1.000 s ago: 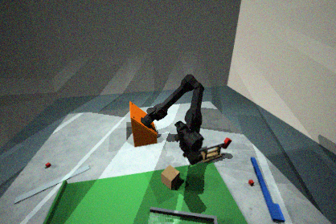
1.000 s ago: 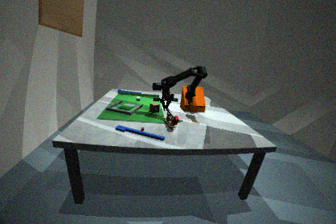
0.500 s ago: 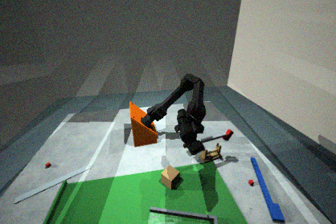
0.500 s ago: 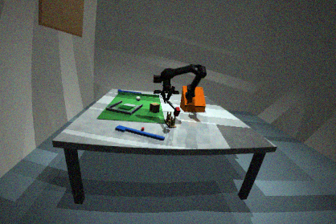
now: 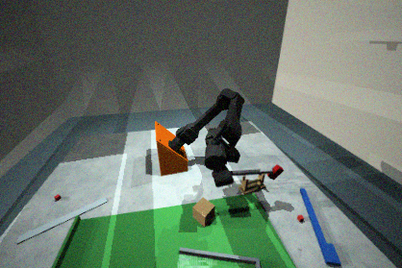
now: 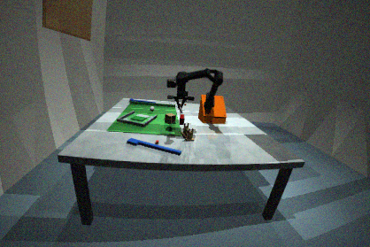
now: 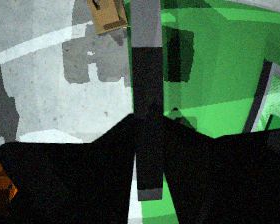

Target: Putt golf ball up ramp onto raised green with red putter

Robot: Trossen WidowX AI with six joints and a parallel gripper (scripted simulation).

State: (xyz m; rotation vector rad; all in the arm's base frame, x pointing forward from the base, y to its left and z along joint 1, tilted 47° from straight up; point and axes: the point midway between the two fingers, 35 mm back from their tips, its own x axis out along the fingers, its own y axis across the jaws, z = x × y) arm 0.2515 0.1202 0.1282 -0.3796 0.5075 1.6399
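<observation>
The tan cube is 6 cm ahead of my gripper tip, 8 cm to the right of it and 9 cm below it. Also, from my gripper tip: wooden rack 5 cm behind, 17 cm to the left, 9 cm below; red putter 12 cm to the left, 2 cm above; green mat 23 cm ahead, 20 cm to the right, 13 cm below.
</observation>
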